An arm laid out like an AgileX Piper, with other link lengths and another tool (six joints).
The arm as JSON. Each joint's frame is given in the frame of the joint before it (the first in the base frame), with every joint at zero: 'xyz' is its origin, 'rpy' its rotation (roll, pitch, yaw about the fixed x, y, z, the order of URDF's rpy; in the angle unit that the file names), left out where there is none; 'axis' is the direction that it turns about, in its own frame. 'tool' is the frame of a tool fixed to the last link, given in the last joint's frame.
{
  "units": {
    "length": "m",
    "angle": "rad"
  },
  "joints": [
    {
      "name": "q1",
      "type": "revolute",
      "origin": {
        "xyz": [
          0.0,
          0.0,
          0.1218
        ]
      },
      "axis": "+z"
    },
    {
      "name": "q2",
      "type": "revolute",
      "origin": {
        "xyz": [
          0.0,
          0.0,
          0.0
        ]
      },
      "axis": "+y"
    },
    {
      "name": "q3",
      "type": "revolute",
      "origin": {
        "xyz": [
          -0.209,
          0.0,
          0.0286
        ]
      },
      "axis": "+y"
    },
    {
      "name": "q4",
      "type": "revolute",
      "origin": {
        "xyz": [
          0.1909,
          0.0,
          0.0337
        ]
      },
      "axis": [
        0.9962,
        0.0,
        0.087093
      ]
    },
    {
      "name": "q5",
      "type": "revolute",
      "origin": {
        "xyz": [
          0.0,
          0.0,
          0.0
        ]
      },
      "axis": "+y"
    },
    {
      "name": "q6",
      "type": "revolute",
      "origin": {
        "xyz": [
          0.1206,
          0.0,
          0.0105
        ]
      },
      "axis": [
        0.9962,
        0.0,
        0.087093
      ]
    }
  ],
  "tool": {
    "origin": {
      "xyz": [
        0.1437,
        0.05,
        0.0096
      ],
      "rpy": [
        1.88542,
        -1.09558,
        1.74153
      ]
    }
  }
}
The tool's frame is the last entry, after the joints.
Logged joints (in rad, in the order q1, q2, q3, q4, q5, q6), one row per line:
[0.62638 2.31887 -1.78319 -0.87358 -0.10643 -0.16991]
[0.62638 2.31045 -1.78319 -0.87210 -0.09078 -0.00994]
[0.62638 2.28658 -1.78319 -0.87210 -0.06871 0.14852]
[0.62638 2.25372 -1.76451 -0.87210 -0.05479 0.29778]
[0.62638 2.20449 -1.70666 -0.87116 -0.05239 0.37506]
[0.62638 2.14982 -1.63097 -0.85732 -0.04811 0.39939]
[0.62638 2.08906 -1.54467 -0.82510 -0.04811 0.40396]
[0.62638 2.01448 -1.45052 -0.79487 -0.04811 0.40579]
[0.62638 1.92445 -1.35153 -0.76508 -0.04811 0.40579]
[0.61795 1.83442 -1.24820 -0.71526 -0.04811 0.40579]
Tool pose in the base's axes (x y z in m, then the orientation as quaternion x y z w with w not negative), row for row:
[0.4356 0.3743 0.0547 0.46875 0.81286 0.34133 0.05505]
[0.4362 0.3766 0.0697 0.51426 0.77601 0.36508 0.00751]
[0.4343 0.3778 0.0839 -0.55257 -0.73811 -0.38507 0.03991]
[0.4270 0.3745 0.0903 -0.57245 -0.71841 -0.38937 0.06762]
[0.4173 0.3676 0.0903 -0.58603 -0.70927 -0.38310 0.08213]
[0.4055 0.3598 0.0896 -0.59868 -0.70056 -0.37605 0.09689]
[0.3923 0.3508 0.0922 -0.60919 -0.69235 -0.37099 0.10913]
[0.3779 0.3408 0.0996 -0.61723 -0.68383 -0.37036 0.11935]
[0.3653 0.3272 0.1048 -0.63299 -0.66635 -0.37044 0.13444]
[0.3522 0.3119 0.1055 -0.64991 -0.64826 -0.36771 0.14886]
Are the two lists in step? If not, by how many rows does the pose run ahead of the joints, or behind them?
The pose runs 1 row ahead of the joints: the pose in row i belongs to the joints in row i + 1.
